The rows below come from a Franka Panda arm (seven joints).
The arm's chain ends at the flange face. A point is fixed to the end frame.
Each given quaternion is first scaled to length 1.
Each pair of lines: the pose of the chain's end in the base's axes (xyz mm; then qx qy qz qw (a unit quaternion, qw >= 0)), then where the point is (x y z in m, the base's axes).
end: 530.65 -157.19 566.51 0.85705 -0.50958 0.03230 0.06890
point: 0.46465 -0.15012 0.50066
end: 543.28 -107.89 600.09 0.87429 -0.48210 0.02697 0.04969
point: 0.47724 -0.10255 0.53412
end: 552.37 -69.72 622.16 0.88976 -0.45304 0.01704 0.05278
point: 0.48455 -0.06844 0.55781
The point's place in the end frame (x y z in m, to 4 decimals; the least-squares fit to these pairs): -0.0460 0.0490 0.0650
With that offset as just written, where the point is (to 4 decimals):
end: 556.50 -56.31 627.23 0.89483 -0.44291 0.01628 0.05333
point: 0.4885 -0.0566 0.5631
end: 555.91 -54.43 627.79 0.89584 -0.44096 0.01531 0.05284
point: 0.4878 -0.0549 0.5638
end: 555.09 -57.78 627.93 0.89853 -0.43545 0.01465 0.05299
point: 0.4868 -0.0590 0.5640
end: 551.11 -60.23 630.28 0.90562 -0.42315 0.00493 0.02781
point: 0.4831 -0.0599 0.5662
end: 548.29 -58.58 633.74 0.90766 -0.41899 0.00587 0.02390
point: 0.4806 -0.0585 0.5693
